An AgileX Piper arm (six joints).
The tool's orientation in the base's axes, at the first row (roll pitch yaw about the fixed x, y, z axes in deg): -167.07 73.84 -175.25
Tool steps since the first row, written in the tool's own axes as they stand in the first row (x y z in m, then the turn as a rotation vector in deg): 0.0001 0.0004 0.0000 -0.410 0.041 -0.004; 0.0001 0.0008 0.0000 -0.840 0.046 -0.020; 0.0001 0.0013 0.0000 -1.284 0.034 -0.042; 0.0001 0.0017 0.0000 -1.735 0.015 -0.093; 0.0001 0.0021 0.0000 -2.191 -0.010 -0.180; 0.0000 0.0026 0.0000 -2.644 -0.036 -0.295; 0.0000 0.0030 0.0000 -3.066 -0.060 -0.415; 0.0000 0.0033 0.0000 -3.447 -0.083 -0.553; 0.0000 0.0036 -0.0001 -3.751 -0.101 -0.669
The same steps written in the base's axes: 0.0000 0.0004 -0.0001 0.115 0.051 0.392; 0.0001 0.0008 -0.0001 0.220 0.068 0.809; 0.0001 0.0013 -0.0002 0.321 0.069 1.243; 0.0002 0.0017 -0.0002 0.395 0.068 1.691; 0.0003 0.0021 -0.0002 0.435 0.067 2.154; 0.0003 0.0026 -0.0002 0.448 0.068 2.622; 0.0004 0.0030 -0.0002 0.448 0.072 3.061; 0.0004 0.0033 -0.0002 0.419 0.078 3.466; 0.0004 0.0036 -0.0002 0.390 0.084 3.791
